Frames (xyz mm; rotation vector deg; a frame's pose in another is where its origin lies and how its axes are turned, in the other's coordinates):
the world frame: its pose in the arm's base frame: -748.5 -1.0 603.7 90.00 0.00 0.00
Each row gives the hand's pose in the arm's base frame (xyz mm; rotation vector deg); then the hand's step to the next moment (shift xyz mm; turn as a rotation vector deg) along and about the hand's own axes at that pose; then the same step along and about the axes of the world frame.
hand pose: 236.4 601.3 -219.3 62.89 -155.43 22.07
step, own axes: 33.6 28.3 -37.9 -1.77 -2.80 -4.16
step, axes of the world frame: -40.7 40.3 -9.3 3.54 3.94 -0.50
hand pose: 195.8 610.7 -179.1 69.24 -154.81 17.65
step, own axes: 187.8 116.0 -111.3 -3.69 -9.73 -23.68
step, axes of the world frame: -203.3 137.3 30.6 11.29 23.16 -2.31
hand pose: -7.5 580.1 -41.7 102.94 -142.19 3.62
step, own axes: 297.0 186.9 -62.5 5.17 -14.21 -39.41
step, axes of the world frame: -267.4 90.2 217.8 13.40 39.54 6.24
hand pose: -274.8 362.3 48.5 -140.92 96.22 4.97
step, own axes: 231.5 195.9 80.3 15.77 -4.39 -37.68
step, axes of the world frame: -93.6 -131.0 269.3 8.24 35.38 19.19
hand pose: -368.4 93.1 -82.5 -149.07 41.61 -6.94
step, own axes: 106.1 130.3 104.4 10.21 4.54 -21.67
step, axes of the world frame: 49.9 -153.6 114.2 2.37 17.27 17.05
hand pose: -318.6 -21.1 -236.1 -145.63 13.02 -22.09
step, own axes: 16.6 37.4 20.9 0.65 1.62 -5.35
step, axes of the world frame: 19.3 -33.6 24.7 -1.22 3.57 4.18
